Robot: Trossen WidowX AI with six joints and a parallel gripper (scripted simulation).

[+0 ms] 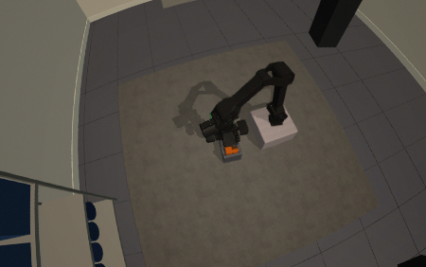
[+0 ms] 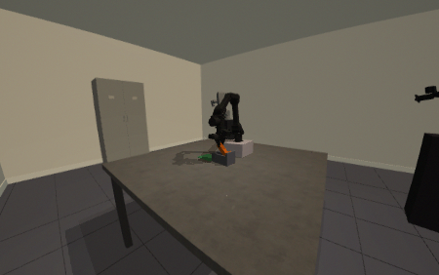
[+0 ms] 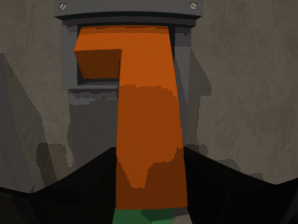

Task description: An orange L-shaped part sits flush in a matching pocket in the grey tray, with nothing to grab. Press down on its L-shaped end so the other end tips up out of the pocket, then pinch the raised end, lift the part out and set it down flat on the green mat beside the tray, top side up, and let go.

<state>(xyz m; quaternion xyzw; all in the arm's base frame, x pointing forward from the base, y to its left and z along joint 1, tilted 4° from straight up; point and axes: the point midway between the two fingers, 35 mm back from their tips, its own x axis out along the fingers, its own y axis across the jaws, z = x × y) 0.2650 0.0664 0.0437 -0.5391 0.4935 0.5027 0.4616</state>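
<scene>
Right now my gripper tip is 140 mm to the left of the green mat and 130 mm above it. Also, from my gripper tip: orange L-shaped part: 20 mm behind, 30 mm to the left, 30 mm below.
</scene>
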